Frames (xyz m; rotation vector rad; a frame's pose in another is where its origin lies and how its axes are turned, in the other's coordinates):
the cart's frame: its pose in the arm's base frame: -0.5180 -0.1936 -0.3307 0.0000 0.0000 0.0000
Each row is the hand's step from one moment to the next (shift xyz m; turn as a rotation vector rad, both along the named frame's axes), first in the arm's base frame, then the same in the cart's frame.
Working: the arm's base frame: its pose in the cart's frame: 0.5180 0.1936 0.3307 0.0000 0.0000 0.0000

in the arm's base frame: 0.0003 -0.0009 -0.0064 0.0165 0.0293 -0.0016
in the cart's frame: 0.0003 -0.0009 -0.0064 0.0165 0.0293 -0.0016
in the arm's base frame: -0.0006 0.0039 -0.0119 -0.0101 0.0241 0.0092
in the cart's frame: -0.0006 0.0039 -0.0119 -0.0101 0.0241 0.0092
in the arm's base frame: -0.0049 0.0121 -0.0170 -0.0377 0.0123 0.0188
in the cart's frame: -0.0049 0.0121 -0.0170 -0.0377 0.0123 0.0188
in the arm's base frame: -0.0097 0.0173 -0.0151 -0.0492 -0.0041 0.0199
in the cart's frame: -0.0097 0.0173 -0.0151 -0.0492 -0.0041 0.0199
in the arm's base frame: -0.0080 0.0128 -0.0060 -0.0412 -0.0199 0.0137
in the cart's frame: -0.0080 0.0128 -0.0060 -0.0412 -0.0199 0.0137
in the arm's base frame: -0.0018 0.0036 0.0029 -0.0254 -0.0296 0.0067
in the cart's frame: -0.0018 0.0036 0.0029 -0.0254 -0.0296 0.0067
